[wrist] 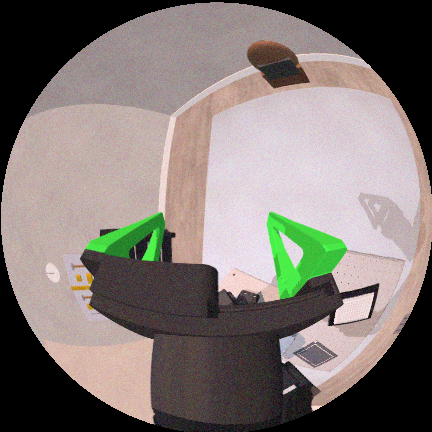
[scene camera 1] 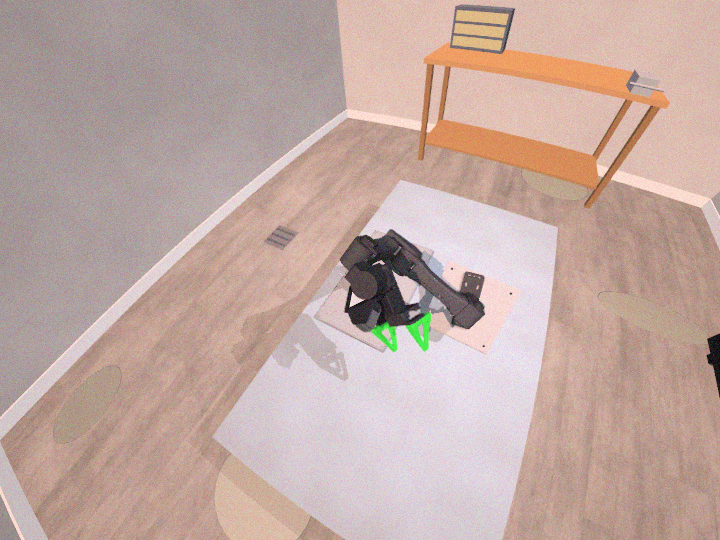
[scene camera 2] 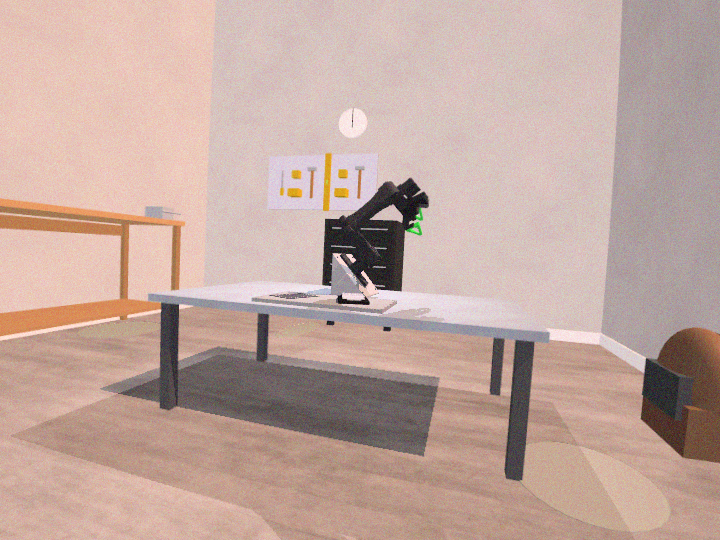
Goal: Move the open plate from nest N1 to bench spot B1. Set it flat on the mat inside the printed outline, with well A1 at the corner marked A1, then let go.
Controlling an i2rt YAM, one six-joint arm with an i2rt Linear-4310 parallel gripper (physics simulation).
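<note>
My gripper is open and empty, high above the table, with its two green fingers wide apart. The white open plate lies in the black-framed nest N1, low on the right of the wrist view. The gripper is well apart from it. The dark grey mat, with a pale printed outline, lies beyond the nest on the same board. In scene camera 1 the arm hides the mat and much of the nest. The A1 mark is too small to read.
The pale board lies on the white table. The arm's base has a pale panel with corner screws. An orange workbench and a black drawer cabinet stand away from the table.
</note>
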